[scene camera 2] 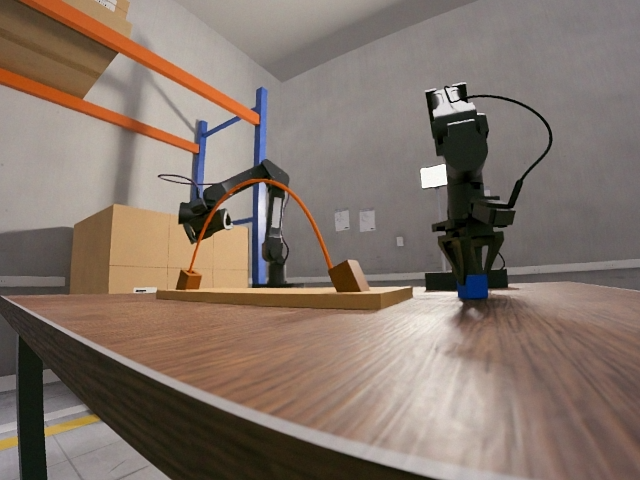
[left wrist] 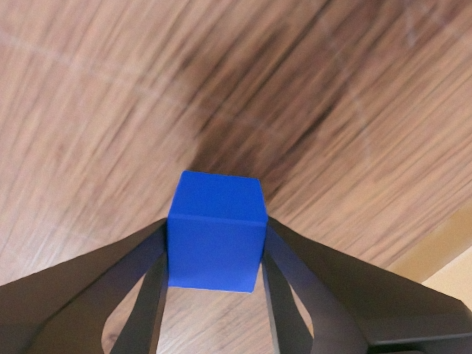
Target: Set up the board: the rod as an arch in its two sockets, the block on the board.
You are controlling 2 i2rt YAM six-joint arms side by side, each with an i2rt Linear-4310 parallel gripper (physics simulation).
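Frame: origin at the left arm's base, x ahead, y left, z up, level; millimetres.
Where they show: left gripper, fingertip midpoint: (scene camera 2: pixel 472 284) (left wrist: pixel 216 229); right gripper, fingertip midpoint: (scene camera 2: pixel 208 233); right arm's base, link origin: (scene camera 2: pixel 277 286).
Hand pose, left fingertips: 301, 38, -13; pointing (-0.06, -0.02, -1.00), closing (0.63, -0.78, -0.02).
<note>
After its pixels a point has its place, as x, y, z.
The orange rod (scene camera 2: pixel 253 180) @(418, -320, 198) stands as an arch, its ends at the tops of two tilted brown socket blocks: the left socket (scene camera 2: pixel 190 280) @(440, -495, 7) and the right socket (scene camera 2: pixel 351 276) @(426, -112, 8). Both sockets sit on the light wooden board (scene camera 2: pixel 268 298) @(460, -240, -23) (left wrist: pixel 462 275) @(354, -80, -14). My left gripper (scene camera 2: pixel 471 277) @(301, 38, -13) (left wrist: pixel 216 229) @(301, 38, -13) points down, shut on the blue block (scene camera 2: pixel 473 288) @(318, 40, -18) (left wrist: pixel 216 255) @(301, 37, 1), right of the board in the scene view. The block is at or barely above the table; contact is hard to tell. My right gripper (scene camera 2: pixel 210 229) @(320, -604, 138) is open, raised behind the arch's left side.
The brown wooden table (scene camera 2: pixel 361 372) @(678, 20, -34) (left wrist: pixel 100 150) @(289, 94, -34) bears the board, and its near edge runs diagonally across the scene view. Behind it are large cardboard boxes (scene camera 2: pixel 136 240) and a rack with a blue post (scene camera 2: pixel 260 206) and orange beams.
</note>
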